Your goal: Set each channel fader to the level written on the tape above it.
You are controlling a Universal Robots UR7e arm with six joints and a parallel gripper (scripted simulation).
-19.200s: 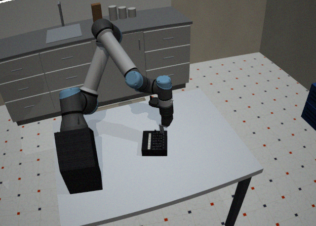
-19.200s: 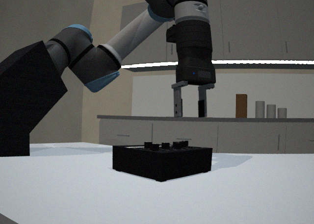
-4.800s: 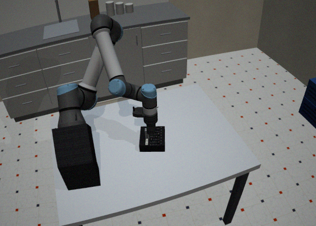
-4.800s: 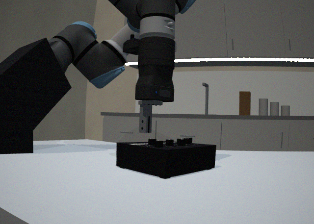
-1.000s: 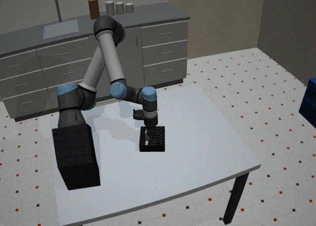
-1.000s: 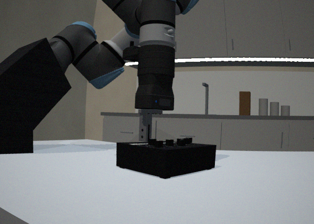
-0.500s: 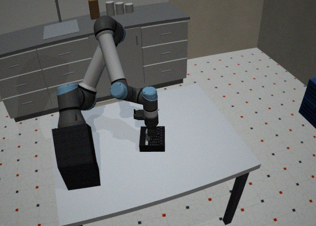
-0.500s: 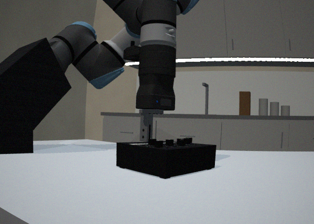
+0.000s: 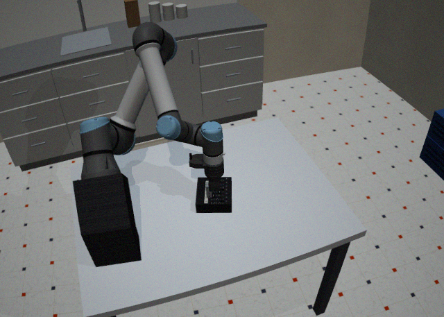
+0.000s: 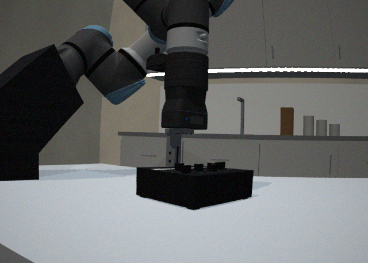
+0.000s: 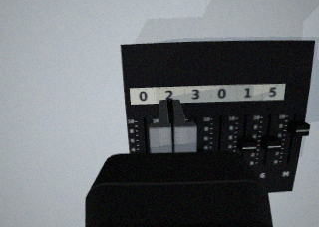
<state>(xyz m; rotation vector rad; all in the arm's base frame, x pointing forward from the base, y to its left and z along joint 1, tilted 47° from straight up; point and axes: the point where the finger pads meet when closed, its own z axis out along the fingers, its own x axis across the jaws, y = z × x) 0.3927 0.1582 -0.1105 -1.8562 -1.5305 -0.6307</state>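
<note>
My hand is 4 cm short of the channel 3 cap, 1 cm to the right of it and 1 cm above it. From my hand the other things lie so: channel 2 cap: 2 cm ahead, 1 cm below; then channel 4 cap: 6 cm ahead, 3 cm to the left, 1 cm below; then channel 1 cap: 5 cm ahead, 3 cm to the right, 1 cm below.
</note>
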